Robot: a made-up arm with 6 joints.
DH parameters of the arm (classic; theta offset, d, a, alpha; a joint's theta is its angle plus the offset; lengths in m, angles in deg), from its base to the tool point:
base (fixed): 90 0 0.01 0
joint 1: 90 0.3 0.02 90
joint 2: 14.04 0 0.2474 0
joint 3: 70.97 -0.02 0.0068 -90
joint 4: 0 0.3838 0.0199 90
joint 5: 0 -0.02 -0.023 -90
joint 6: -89.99 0.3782 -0.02 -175
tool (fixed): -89.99 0.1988 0 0
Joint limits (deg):
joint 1: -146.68..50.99
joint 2: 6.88..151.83
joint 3: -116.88..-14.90
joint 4: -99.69..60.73
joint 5: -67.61..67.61
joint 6: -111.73..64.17
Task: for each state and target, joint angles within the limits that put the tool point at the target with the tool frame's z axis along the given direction. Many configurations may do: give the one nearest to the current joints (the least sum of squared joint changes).
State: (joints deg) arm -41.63 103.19 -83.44 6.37 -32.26 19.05
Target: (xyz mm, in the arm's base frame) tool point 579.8 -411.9 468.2 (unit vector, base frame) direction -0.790 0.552 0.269
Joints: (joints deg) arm -30.74 120.85 -115.19 -17.48 10.52 6.65
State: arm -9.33 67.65 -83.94 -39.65 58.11 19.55
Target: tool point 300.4 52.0 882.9 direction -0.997 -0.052 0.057
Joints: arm 34.85 66.04 -116.18 -36.73 59.08 8.60
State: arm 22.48 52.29 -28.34 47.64 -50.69 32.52
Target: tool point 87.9 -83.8 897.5 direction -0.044 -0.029 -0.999
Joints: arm -13.91 28.53 -60.14 1.29 -55.15 40.15
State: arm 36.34 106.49 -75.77 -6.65 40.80 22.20
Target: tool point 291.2 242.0 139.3 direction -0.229 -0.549 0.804
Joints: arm 42.72 79.85 -34.07 35.12 16.77 39.86
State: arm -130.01 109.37 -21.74 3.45 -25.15 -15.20
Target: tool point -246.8 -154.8 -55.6 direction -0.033 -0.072 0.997
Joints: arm -135.49 118.68 -41.45 -0.92 17.19 -14.78
